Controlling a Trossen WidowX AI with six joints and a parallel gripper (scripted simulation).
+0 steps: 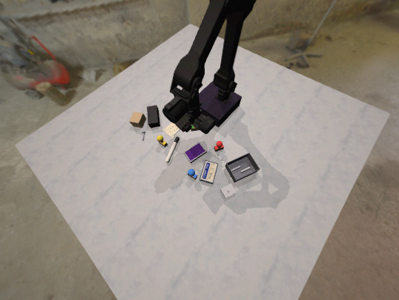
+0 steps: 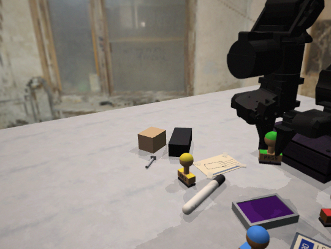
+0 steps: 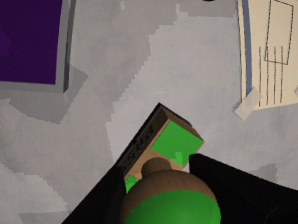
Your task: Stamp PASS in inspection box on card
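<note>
The purple ink pad is 8 cm ahead of my gripper tip, 6 cm to the left of it and 7 cm below it. Round my gripper tip: PASS stamp (right at my gripper tip); then white marker (11 cm ahead, 5 cm to the right, 6 cm below); then cream card (3 cm ahead, 11 cm to the right, 8 cm below).
</note>
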